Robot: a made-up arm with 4 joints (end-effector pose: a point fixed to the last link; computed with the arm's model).
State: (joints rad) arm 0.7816 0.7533 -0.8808 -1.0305
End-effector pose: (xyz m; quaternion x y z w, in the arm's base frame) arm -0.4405 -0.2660 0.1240 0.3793 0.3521 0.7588 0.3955
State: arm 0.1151 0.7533 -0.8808 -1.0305
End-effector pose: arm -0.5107 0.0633 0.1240 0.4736 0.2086 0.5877 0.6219
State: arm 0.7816 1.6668 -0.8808 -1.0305
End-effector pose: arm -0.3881 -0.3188 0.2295 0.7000 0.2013 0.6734 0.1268
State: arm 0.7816 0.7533 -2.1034 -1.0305
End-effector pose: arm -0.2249 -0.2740 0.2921 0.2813 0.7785 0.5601 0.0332
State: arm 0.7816 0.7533 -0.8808 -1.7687
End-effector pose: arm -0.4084 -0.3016 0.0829 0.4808 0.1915 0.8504 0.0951
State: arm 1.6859 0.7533 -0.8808 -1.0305
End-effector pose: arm -0.0633 -0.5107 0.1240 0.1874 0.4824 0.8553 0.0242
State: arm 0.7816 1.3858 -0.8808 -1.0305
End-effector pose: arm -0.4112 -0.2955 0.2050 0.6141 0.2537 0.7158 0.2150
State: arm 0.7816 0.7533 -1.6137 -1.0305
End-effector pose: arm -0.3239 -0.3062 0.2421 0.3358 0.6347 0.6701 0.1878
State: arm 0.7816 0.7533 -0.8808 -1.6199
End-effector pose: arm -0.4152 -0.2976 0.0933 0.4652 0.2267 0.8409 0.1580
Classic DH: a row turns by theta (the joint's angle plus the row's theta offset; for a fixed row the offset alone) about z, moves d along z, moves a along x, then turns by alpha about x. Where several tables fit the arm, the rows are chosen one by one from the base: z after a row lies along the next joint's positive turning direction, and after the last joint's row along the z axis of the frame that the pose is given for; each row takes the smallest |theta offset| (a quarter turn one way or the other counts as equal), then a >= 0, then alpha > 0; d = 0 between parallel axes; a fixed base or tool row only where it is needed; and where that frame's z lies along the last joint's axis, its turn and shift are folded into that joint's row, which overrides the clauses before.
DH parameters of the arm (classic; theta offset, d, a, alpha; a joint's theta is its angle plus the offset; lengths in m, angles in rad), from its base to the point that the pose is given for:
joint 1: -1.5708 0.101 0.023 -1.5708
joint 2: 1.5708 -0.262 0.072 1.5708
joint 3: -1.5708 -0.085 0.064 -1.5708
joint 4: 1.4564 0 0.0876 3.1416
tool (fixed): -1.6852 -0.19 0 0

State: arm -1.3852 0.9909 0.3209 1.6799
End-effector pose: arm 0.1916 0.2188 0.0383 -0.4849 0.0701 0.8707 0.0427
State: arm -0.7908 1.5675 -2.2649 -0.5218
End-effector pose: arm -0.3494 0.1239 0.2569 0.6287 0.3252 0.5931 0.3836
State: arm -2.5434 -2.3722 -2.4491 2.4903
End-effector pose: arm 0.3228 0.2025 0.0310 0.3051 -0.3612 -0.6327 0.6133
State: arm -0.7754 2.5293 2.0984 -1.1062
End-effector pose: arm -0.0579 -0.0246 0.2512 0.0688 -0.5378 -0.7907 0.2842
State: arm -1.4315 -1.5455 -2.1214 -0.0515
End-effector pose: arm 0.0217 0.3897 -0.0680 -0.1707 -0.6910 0.6924 0.1182
